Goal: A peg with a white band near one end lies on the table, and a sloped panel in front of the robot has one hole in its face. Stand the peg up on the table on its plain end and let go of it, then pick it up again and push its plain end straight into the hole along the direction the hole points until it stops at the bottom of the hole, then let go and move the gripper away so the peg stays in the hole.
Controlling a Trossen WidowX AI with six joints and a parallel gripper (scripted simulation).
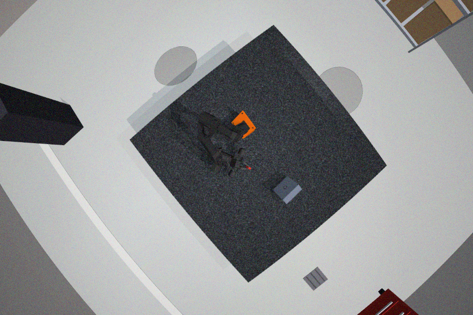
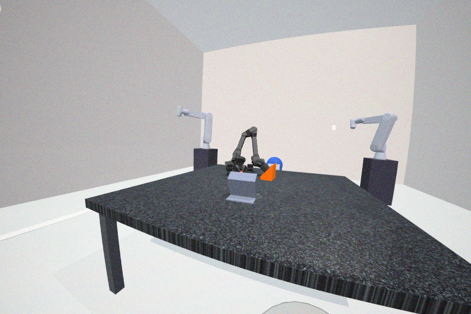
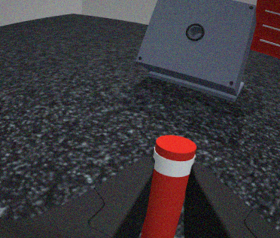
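Right now my gripper tip is 1 cm above the red peg. Round my gripper tip: sloped panel (25 cm ahead, 11 cm to the left).
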